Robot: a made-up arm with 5 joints.
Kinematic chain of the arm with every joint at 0, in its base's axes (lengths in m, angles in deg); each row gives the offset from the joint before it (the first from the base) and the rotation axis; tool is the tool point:
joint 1: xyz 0 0 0.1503 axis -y
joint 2: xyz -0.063 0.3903 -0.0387 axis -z
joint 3: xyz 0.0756 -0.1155 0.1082 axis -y
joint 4: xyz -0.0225 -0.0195 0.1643 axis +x
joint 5: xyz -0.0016 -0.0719 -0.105 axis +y
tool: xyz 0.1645 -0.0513 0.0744
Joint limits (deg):
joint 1: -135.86..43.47
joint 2: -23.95..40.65
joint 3: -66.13..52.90
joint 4: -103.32..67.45
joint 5: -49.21..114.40
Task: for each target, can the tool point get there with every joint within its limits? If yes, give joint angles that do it. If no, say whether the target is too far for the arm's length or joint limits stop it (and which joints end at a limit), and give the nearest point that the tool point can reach.
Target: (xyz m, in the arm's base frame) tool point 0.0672 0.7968 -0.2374
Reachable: no: joint limits stop it (at a limit: joint 2, joint 3, joint 4, joint 5) | nearest point 0.0511 0.4883 -0.1445 | short by 0.323 m
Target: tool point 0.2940 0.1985 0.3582
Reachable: yes | joints -79.65 11.62 43.28 -39.58 -28.06
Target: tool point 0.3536 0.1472 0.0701
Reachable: yes | joints -103.41 -0.76 35.02 -66.51 11.57
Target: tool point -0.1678 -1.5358 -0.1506
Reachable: no: too far | nearest point 0.0819 -0.1522 -0.0025 | short by 1.414 m
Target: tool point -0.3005 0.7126 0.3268
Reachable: no: joint limits stop it (at a limit: joint 2, joint 3, joint 4, joint 5) | nearest point -0.2687 0.4393 0.3081 | short by 0.276 m
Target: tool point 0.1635 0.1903 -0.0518
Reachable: yes | joints -114.91 -18.67 38.14 24.87 -10.73
